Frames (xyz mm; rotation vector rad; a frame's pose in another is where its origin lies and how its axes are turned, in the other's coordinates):
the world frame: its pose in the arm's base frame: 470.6 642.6 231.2 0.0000 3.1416 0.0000
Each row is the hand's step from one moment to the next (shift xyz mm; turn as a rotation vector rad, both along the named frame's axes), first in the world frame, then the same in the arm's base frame.
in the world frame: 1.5 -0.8 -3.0 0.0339 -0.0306 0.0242
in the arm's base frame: -1.5 -0.8 3.0 -0.0339 -0.0306 -0.0242
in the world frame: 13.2 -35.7 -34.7 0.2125 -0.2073 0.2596
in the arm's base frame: -13.2 -35.7 34.7 -0.2125 -0.2073 -0.2596
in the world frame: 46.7 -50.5 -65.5 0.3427 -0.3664 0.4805
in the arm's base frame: -46.7 -50.5 65.5 -0.3427 -0.3664 -0.4805
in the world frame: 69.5 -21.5 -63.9 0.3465 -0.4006 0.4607
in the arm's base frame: -69.5 -21.5 63.9 -0.3465 -0.4006 -0.4607
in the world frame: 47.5 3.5 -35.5 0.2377 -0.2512 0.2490
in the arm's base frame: -47.5 3.5 35.5 -0.2377 -0.2512 -0.2490
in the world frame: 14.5 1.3 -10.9 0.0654 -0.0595 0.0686
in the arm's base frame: -14.5 1.3 10.9 -0.0654 -0.0595 -0.0686
